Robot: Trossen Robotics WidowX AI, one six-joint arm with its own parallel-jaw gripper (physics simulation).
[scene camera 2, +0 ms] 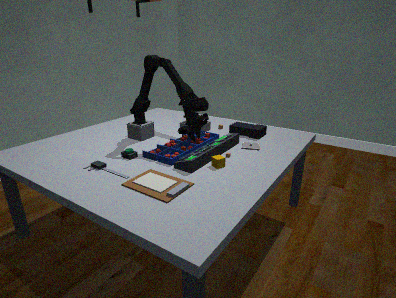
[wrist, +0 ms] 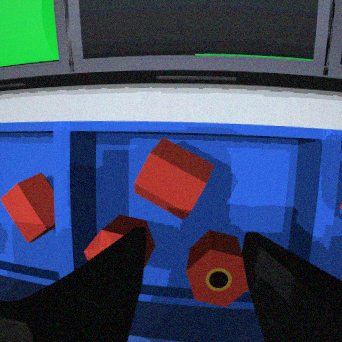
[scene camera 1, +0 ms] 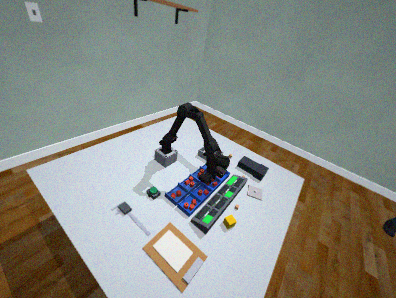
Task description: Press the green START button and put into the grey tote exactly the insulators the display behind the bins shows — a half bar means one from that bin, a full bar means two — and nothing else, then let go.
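Observation:
My gripper point(scene camera 1: 209, 179) point(scene camera 2: 193, 138) point(wrist: 195, 240) is partly open, its fingers low over a blue bin point(scene camera 1: 177, 206) point(scene camera 2: 156, 158) point(wrist: 200, 131). In the wrist view, an upright red insulator point(wrist: 218, 280) lies between the fingers, close to the right one and not gripped. Another insulator point(wrist: 120, 237) is partly hidden by the left finger; a third point(wrist: 174, 179) lies on its side farther in. The display point(scene camera 1: 200, 226) point(scene camera 2: 184, 167) point(wrist: 200, 67) shows green bars. The green START button point(scene camera 1: 153, 190) point(scene camera 2: 129, 150) stands left of the bins. The grey tote point(scene camera 1: 202, 151) is mostly hidden by the arm; its contents do not show.
A dark box point(scene camera 1: 253, 167) point(scene camera 2: 247, 130) stands beyond the display. A yellow cube point(scene camera 1: 230, 221) point(scene camera 2: 218, 161), a small brown cube point(scene camera 1: 237, 207) and a flat pale plate point(scene camera 1: 255, 192) lie beside it. A clipboard point(scene camera 1: 155, 246) and a caliper point(scene camera 1: 139, 223) lie nearer the front.

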